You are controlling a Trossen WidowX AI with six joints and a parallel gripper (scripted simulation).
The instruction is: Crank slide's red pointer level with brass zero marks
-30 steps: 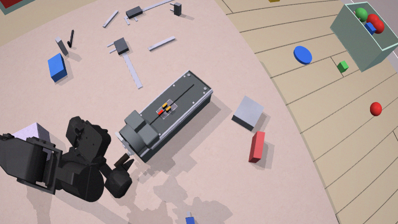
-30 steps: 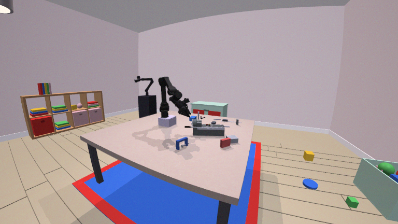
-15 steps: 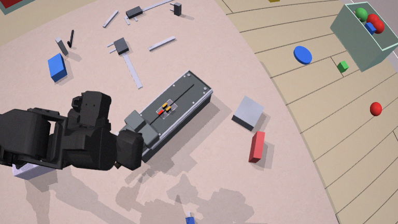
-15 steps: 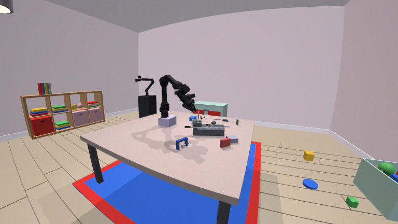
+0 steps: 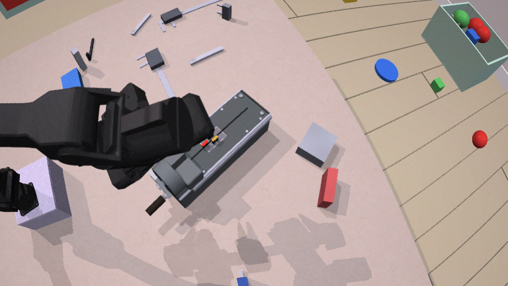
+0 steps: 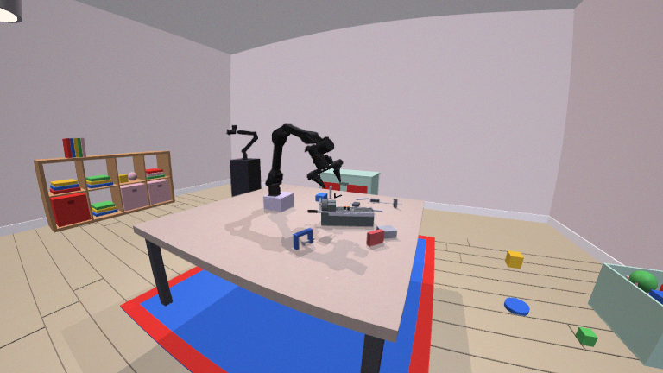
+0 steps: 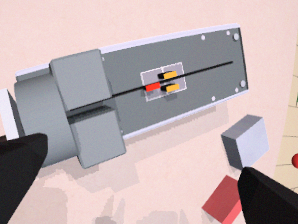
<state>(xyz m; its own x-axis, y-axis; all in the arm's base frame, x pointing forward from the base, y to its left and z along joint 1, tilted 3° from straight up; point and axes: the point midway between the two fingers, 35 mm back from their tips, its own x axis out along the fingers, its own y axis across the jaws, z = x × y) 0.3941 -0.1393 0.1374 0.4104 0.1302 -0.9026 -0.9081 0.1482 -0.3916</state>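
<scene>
The dark brown crank handle is 9 cm behind my gripper tip, 3 cm to the right of it and 14 cm below it. Round my gripper tip: red pointer 6 cm ahead, 3 cm to the left, 12 cm below; red block 24 cm ahead, 17 cm to the right, 17 cm below; grey block 28 cm ahead, 8 cm to the right, 18 cm below.
</scene>
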